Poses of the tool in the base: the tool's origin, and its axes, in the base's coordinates. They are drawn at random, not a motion.
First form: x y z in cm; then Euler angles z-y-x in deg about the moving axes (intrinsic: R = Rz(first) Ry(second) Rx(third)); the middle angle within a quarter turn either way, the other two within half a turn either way.
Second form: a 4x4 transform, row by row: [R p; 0 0 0 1], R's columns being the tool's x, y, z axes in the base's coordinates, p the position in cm. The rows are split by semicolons. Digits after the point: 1 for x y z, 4 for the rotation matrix.
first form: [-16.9, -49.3, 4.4, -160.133, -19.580, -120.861]
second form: -0.8861, -0.4449, 0.1300, -16.9; -0.3202, 0.3847, -0.8657, -49.3; 0.3351, -0.8088, -0.4833, 4.4; 0, 0, 0, 1
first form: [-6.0, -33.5, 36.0, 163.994, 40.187, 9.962]
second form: -0.7343, -0.3789, -0.5632, -6.0; 0.2106, -0.9160, 0.3415, -33.5; -0.6453, 0.1322, 0.7524, 36.0; 0, 0, 0, 1
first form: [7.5, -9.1, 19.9, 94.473, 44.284, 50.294]
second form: -0.0558, -0.6788, 0.7322, 7.5; 0.7137, 0.4857, 0.5047, -9.1; -0.6982, 0.5508, 0.4573, 19.9; 0, 0, 0, 1
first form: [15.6, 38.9, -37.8, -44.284, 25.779, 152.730]
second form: 0.6446, -0.4780, -0.5966, 15.6; -0.6287, -0.7755, -0.0581, 38.9; -0.4349, 0.4126, -0.8004, -37.8; 0, 0, 0, 1
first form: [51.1, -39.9, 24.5, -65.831, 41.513, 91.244]
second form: 0.3066, 0.2515, -0.9180, 51.1; -0.6832, -0.6134, -0.3962, -39.9; -0.6628, 0.7486, -0.0163, 24.5; 0, 0, 0, 1
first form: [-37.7, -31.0, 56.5, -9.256, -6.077, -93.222]
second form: 0.9814, 0.0953, 0.1665, -37.7; -0.1599, -0.0725, 0.9845, -31.0; 0.1059, -0.9928, -0.0559, 56.5; 0, 0, 0, 1
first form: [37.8, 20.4, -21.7, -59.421, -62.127, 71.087]
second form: 0.2378, -0.1464, -0.9602, 37.8; -0.4025, 0.8849, -0.2346, 20.4; 0.8840, 0.4423, 0.1515, -21.7; 0, 0, 0, 1
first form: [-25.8, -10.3, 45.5, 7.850, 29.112, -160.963]
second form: 0.8655, -0.0281, -0.5001, -25.8; 0.1193, -0.9581, 0.2603, -10.3; -0.4865, -0.2850, -0.8259, 45.5; 0, 0, 0, 1
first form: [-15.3, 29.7, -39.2, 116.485, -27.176, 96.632]
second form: -0.3967, 0.3057, 0.8655, -15.3; 0.7962, -0.3546, 0.4902, 29.7; 0.4567, 0.8837, -0.1027, -39.2; 0, 0, 0, 1
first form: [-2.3, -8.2, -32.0, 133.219, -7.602, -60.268]
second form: -0.6788, -0.4401, -0.5879, -2.3; 0.7223, -0.2559, -0.6425, -8.2; 0.1323, -0.8607, 0.4916, -32.0; 0, 0, 0, 1
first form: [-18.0, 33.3, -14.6, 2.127, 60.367, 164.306]
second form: 0.4941, 0.2707, -0.8262, -18.0; 0.0184, -0.9533, -0.3014, 33.3; -0.8692, 0.1337, -0.4760, -14.6; 0, 0, 0, 1
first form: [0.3, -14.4, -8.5, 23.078, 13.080, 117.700]
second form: 0.8961, 0.3665, 0.2503, 0.3; 0.3818, -0.3491, -0.8558, -14.4; -0.2263, 0.8624, -0.4528, -8.5; 0, 0, 0, 1
